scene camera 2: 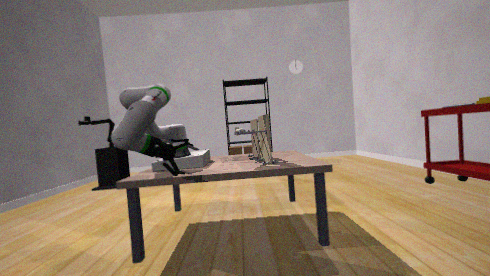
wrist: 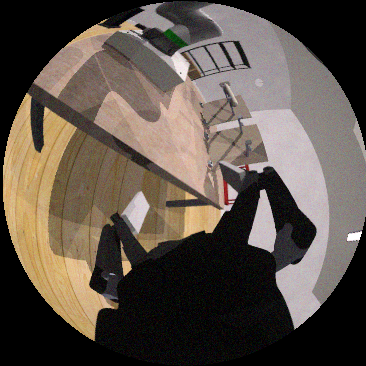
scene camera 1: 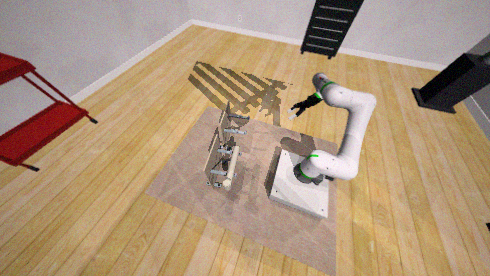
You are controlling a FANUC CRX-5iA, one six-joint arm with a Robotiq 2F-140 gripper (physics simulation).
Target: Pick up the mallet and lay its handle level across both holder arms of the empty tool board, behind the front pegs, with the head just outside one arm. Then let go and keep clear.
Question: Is my gripper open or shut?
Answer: Open.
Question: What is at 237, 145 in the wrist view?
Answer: A tool board.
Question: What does my gripper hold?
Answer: Nothing.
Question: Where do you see a tool board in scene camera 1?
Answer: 211, 170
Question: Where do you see a tool board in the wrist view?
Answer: At 217, 111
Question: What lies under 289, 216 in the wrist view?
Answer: My gripper.
